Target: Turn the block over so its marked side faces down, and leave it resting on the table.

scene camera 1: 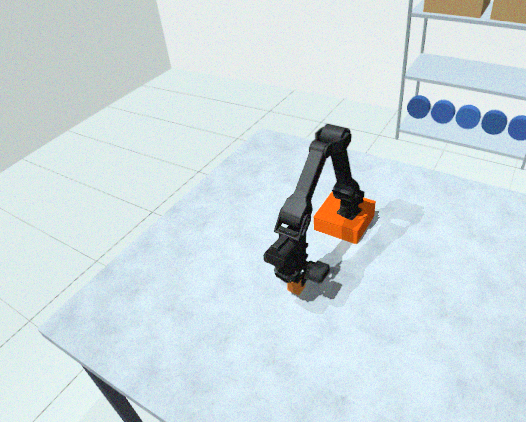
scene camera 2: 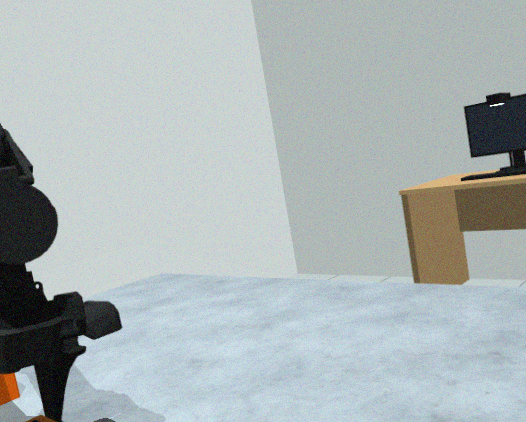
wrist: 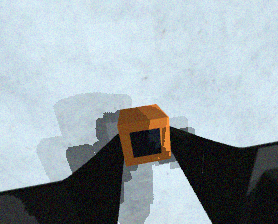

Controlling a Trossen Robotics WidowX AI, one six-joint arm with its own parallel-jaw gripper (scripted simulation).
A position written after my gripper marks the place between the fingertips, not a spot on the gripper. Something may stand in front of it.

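Note:
Orange block, carried by my gripper [scene camera 1: 296, 282]. Gripper [wrist: 143, 134] in the wrist view as well.

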